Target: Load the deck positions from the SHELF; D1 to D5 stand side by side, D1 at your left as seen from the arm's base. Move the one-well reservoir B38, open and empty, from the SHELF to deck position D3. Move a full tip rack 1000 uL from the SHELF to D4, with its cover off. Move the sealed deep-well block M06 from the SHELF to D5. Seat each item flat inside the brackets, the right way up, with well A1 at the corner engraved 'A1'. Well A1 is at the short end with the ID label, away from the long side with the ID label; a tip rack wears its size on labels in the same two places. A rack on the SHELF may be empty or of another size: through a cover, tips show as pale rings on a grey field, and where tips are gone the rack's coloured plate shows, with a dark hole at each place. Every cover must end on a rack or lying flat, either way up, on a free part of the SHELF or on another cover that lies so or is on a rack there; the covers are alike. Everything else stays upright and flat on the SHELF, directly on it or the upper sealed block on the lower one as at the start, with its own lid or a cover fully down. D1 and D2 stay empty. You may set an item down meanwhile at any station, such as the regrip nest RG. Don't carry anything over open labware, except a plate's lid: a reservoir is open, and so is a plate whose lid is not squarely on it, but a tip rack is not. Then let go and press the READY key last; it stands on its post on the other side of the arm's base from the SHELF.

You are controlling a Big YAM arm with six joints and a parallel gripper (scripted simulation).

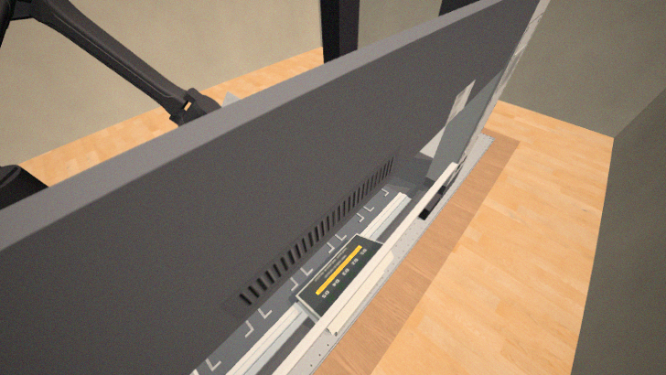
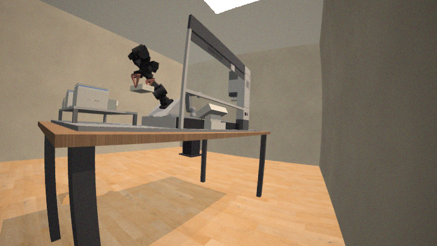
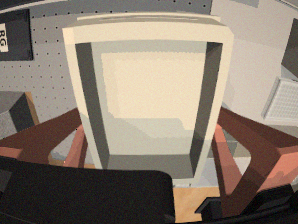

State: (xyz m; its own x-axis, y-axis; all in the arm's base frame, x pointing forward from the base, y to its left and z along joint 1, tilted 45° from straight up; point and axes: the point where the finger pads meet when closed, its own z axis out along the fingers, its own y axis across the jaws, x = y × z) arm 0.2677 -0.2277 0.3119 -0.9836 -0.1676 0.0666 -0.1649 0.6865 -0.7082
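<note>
Right now the cream one-well reservoir is 10 mm below my hand. Also, from my hand: pale sealed deep-well block: 170 mm to the right, 160 mm behind, 100 mm below; shelf: 230 mm to the right, 160 mm below, 100 mm behind; shelf label: 220 mm below, 110 mm behind, 60 mm to the right.
</note>
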